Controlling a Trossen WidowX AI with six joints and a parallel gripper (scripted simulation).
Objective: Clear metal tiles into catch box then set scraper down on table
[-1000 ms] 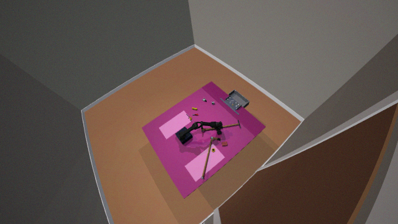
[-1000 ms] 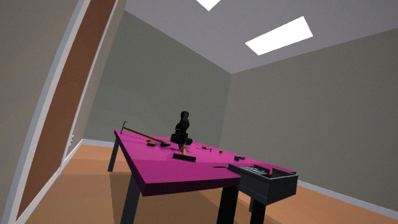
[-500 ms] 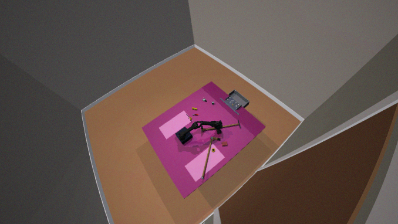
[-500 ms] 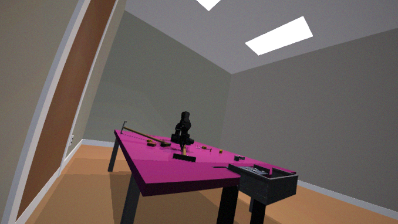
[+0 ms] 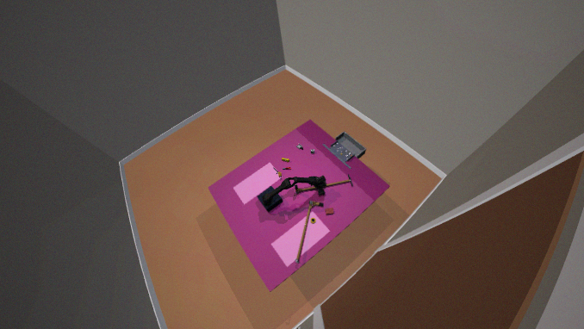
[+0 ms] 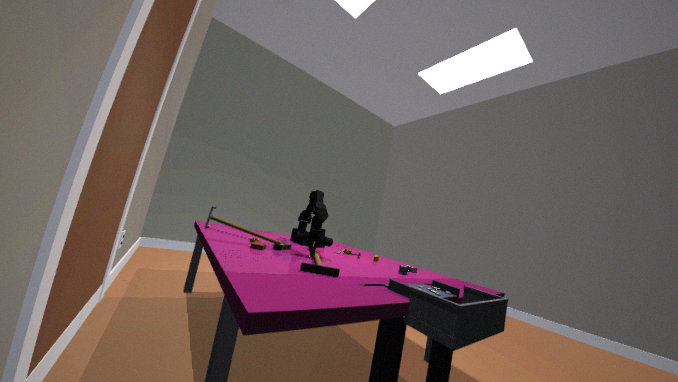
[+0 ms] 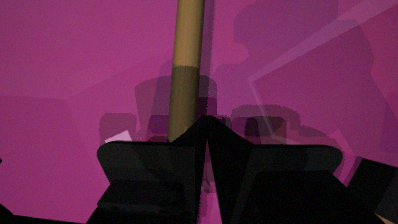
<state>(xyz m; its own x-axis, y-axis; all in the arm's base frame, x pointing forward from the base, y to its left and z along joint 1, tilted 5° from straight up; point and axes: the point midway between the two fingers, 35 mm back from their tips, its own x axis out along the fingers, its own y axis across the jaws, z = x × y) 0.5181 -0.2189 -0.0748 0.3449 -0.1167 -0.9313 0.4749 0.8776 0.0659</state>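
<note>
Right now the long scraper is 20 mm ahead of my gripper tip, 10 mm to the left of it and 50 mm above it. From my gripper tip the other things lie so: red-brown block (130 mm behind, 220 mm to the right); then long wooden-handled tool (400 mm behind, 230 mm to the right, 30 mm above); then yellow ring (310 mm behind, 180 mm to the right).
</note>
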